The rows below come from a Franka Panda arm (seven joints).
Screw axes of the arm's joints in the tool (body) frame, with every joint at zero. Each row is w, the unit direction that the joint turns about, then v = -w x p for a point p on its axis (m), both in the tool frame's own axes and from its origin. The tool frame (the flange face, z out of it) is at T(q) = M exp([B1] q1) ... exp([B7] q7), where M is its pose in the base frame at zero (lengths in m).
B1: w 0 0 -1 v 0 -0.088 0
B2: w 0 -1 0 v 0.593 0 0.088
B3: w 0 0 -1 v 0 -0.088 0
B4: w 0 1 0 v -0.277 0 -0.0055
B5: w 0 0 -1 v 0 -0.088 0
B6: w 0 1 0 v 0.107 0 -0.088
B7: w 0 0 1 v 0 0 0
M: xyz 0.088 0 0.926 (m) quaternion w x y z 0 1 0 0
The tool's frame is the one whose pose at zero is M.
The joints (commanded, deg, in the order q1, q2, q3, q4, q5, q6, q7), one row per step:
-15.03, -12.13, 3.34, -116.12, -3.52, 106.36, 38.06
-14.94, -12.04, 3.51, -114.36, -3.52, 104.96, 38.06
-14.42, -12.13, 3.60, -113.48, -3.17, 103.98, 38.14
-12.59, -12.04, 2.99, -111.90, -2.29, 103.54, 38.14
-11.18, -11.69, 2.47, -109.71, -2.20, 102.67, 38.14
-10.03, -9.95, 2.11, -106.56, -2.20, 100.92, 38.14
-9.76, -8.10, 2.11, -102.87, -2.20, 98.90, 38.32
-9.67, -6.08, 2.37, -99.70, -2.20, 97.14, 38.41
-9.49, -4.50, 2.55, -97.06, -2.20, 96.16, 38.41
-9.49, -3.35, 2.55, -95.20, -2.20, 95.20, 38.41
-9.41, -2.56, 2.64, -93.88, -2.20, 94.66, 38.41
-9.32, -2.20, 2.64, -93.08, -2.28, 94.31, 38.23
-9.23, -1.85, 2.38, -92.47, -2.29, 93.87, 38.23
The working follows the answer.
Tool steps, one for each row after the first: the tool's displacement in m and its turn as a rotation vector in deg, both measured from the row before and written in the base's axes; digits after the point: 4 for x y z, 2 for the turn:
0.0017, 0.0020, 0.0119, -0.10, -0.26, 0.18
0.0006, 0.0059, 0.0066, 0.30, -0.06, 0.40
0.0041, 0.0111, 0.0119, 0.79, -1.22, 1.06
0.0042, 0.0070, 0.0142, 0.05, -1.00, 0.87
0.0094, 0.0052, 0.0084, 0.17, 0.31, 0.74
0.0090, 0.0009, 0.0112, 0.10, 0.16, 0.02
0.0096, 0.0017, 0.0053, 0.13, 0.59, 0.20
0.0082, 0.0021, 0.0059, 0.04, -0.09, 0.33
0.0051, -0.0009, 0.0032, 0.08, 0.24, -0.03
0.0039, 0.0010, 0.0026, 0.03, 0.01, 0.15
0.0017, 0.0004, 0.0027, -0.08, -0.07, 0.26
0.0010, -0.0019, 0.0010, 0.04, 0.18, -0.19

Tool pose at each row, in the base's axes (x y z in m, rotation vector in deg; rounded; the steps above come from the unrounded poses):
0.4883, -0.1040, 0.5432, 160.66, -73.02, 4.95
0.4900, -0.1019, 0.5551, 160.77, -72.79, 5.39
0.4906, -0.0961, 0.5617, 161.30, -72.37, 5.30
0.4947, -0.0850, 0.5736, 163.04, -71.43, 6.61
0.4989, -0.0779, 0.5878, 163.94, -70.41, 8.04
0.5083, -0.0727, 0.5962, 164.48, -69.38, 7.51
0.5172, -0.0718, 0.6074, 164.53, -69.36, 7.22
0.5268, -0.0701, 0.6127, 164.59, -69.03, 6.30
0.5350, -0.0679, 0.6185, 164.85, -68.60, 6.41
0.5401, -0.0688, 0.6217, 164.83, -68.64, 6.01
0.5440, -0.0678, 0.6244, 164.95, -68.43, 5.99
0.5457, -0.0674, 0.6270, 165.06, -68.04, 6.15
0.5467, -0.0693, 0.6281, 164.92, -68.30, 5.87

